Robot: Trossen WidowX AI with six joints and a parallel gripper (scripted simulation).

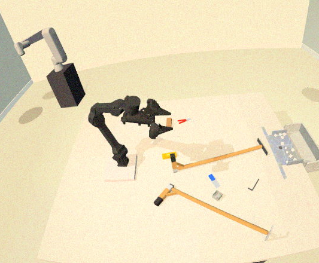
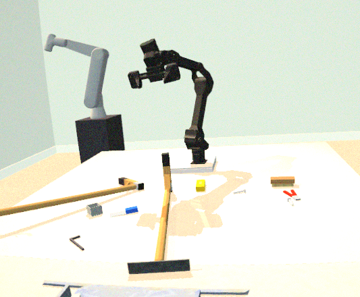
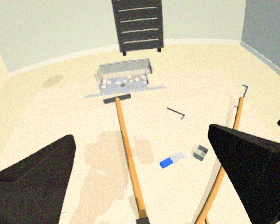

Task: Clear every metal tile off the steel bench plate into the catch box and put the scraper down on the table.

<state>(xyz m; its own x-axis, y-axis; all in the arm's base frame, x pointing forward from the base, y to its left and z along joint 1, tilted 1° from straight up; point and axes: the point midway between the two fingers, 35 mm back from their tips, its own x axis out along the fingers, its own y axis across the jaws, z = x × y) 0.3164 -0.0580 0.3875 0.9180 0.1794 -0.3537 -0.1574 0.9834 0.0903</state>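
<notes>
The long scraper is 33 cm below my gripper tip, 24 cm ahead of it and 10 cm to the left of it. From my gripper tip the other things lie so: yellow block (38 cm below, 14 cm to the left, 7 cm behind); blue marker (39 cm below, 20 cm ahead, 6 cm to the right); small grey box (39 cm below, 21 cm ahead, 16 cm to the right).
</notes>
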